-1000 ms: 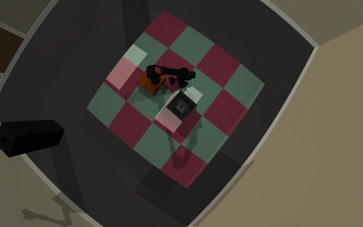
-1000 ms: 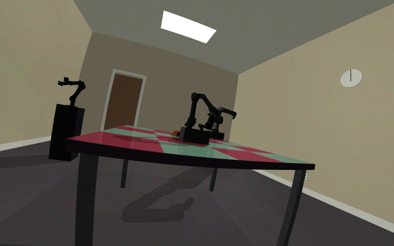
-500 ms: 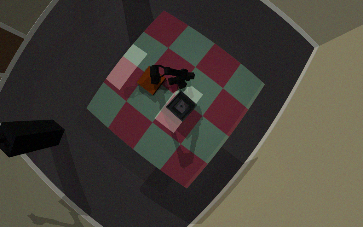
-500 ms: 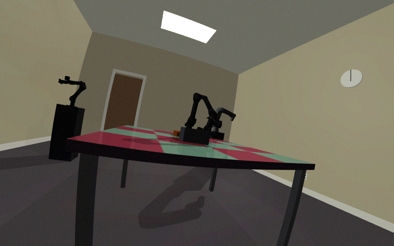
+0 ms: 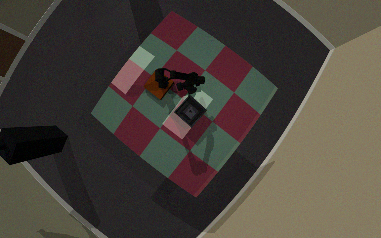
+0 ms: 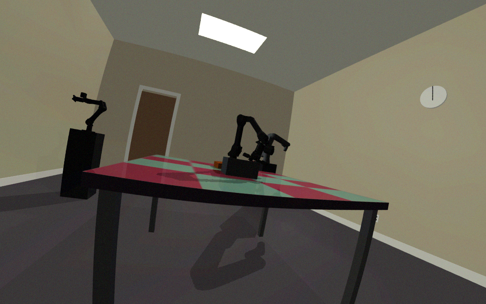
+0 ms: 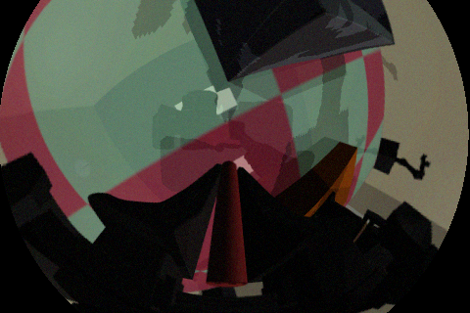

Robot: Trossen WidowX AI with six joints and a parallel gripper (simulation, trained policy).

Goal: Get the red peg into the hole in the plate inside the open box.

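Now: the grey plate 160 mm to the right of my gripper tip, 140 mm ahead of it and 10 mm above it. Round my gripper tip: dark box (160 mm to the right, 140 mm ahead, 10 mm below); then red peg (30 mm above, 10 mm to the left).
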